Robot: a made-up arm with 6 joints.
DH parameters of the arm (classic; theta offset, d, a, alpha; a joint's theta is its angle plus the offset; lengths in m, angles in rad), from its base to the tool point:
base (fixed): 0.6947 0 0.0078 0
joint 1: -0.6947 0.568 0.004 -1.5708
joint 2: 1.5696 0 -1.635 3.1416
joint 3: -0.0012 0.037 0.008 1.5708
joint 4: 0 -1.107 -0.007 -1.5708
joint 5: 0 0.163 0.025 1.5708
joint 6: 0 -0.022 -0.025 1.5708
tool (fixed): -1.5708 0.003 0 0
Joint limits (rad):
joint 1: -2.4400..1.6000
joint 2: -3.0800..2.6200
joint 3: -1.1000..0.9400
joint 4: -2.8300..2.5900
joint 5: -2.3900..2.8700
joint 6: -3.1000..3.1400
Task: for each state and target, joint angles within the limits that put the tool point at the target. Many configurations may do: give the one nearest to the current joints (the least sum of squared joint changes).
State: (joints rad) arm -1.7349 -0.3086 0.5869 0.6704 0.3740 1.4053
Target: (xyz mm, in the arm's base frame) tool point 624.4 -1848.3 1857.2
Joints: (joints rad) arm -1.1722 0.5215 0.3443 0.6701 0.3788 1.4082
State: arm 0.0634 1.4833 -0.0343 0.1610 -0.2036 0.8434
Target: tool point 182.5 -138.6 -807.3
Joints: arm 0.2226 2.2965 -0.5817 0.1042 -0.2011 0.8742
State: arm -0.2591 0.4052 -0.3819 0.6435 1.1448 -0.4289
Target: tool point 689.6 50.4 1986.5
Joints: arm 0.2775 -0.2759 -0.5270 0.7469 1.1589 -0.4053
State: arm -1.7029 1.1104 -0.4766 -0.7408 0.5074 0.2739
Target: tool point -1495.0 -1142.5 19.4
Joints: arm -2.3993 1.2406 0.0455 -0.6504 0.5154 0.2692
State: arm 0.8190 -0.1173 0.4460 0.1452 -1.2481 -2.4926
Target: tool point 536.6 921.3 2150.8
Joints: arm 1.2537 -0.0233 -0.0473 0.0543 -1.2413 -2.5077
